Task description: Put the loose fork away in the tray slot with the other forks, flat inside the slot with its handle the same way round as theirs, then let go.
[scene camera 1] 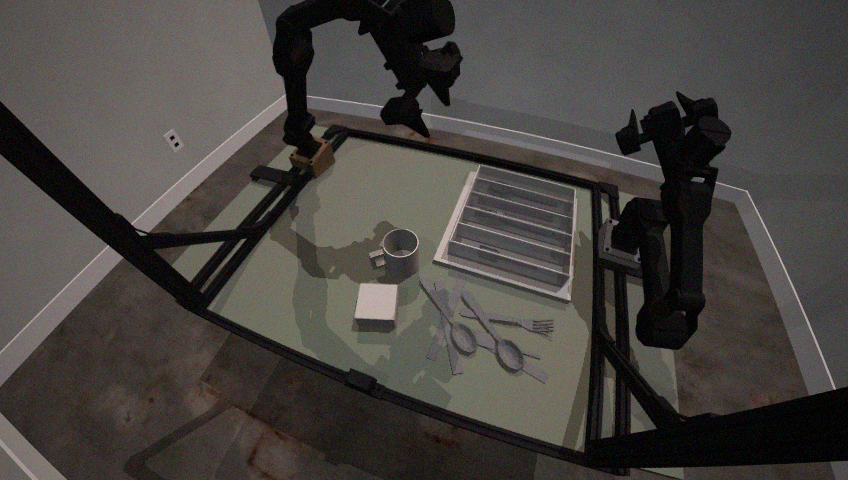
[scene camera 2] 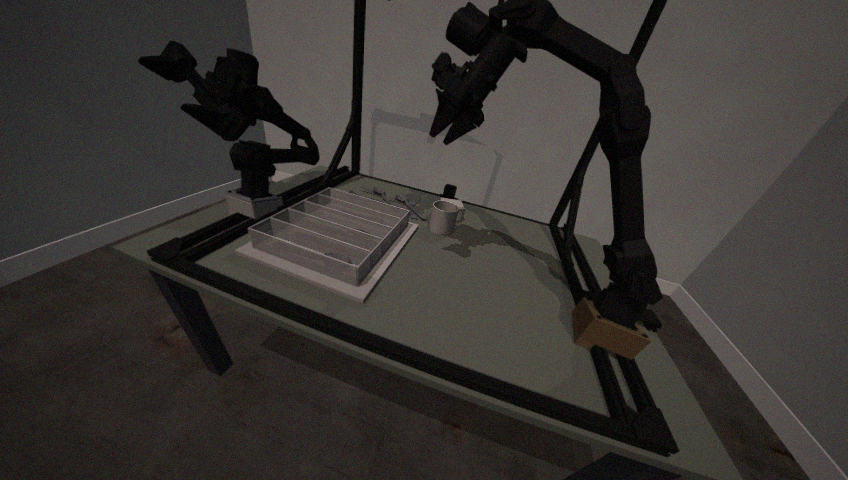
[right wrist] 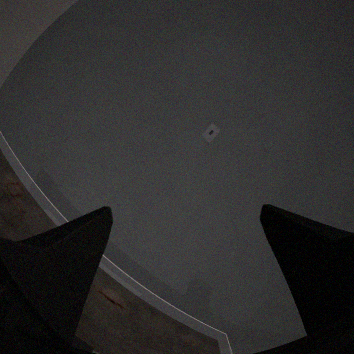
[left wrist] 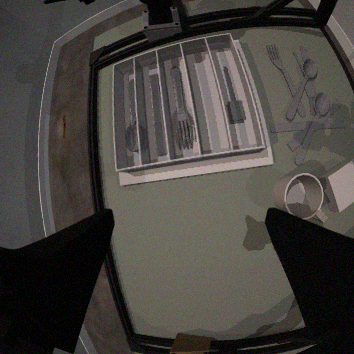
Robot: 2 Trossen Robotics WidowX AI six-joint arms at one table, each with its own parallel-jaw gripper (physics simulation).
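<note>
The loose fork lies on the table beside the tray, its handle crossed by a spoon's handle. In the left wrist view its tines point to the top of the picture. The tray's forks lie in the middle slot, tines towards the bottom of that view, handle end at the top. My left gripper is open and empty, high above the table. My right gripper is open and empty, raised and turned away from the table.
Spoons and knives lie crossed near the loose fork. A mug and a white block stand beside them. Other tray slots hold a spoon, a knife and a spatula. A black frame edges the table.
</note>
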